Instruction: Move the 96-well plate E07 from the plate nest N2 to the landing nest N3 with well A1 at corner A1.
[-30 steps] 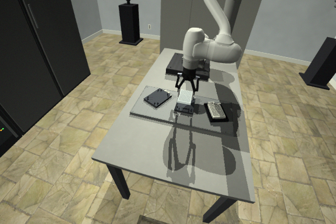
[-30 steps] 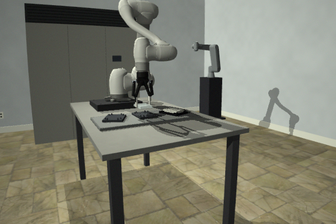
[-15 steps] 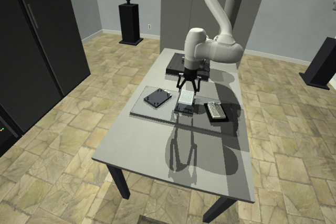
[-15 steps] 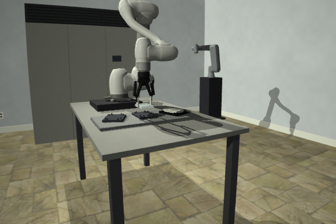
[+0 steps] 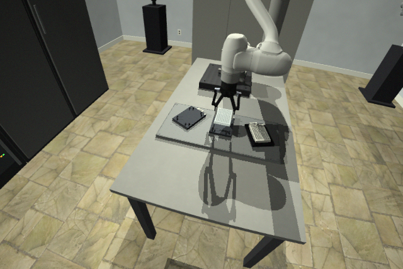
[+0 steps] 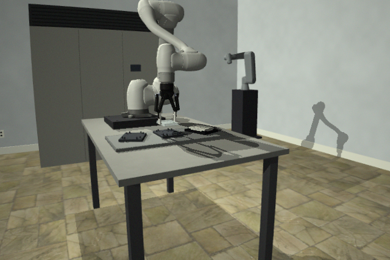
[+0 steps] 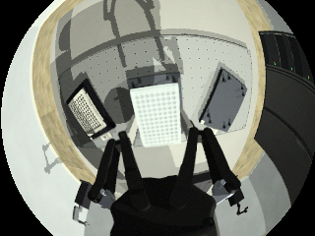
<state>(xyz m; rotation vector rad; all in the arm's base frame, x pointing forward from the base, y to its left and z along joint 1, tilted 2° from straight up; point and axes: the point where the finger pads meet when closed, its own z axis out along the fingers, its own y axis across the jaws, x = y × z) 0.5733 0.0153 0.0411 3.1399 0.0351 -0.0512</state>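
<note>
Right now the landing nest N3 is 8 cm below my hand. Also, from my hand: plate nest N2 (20 cm to the right, 8 cm below).
</note>
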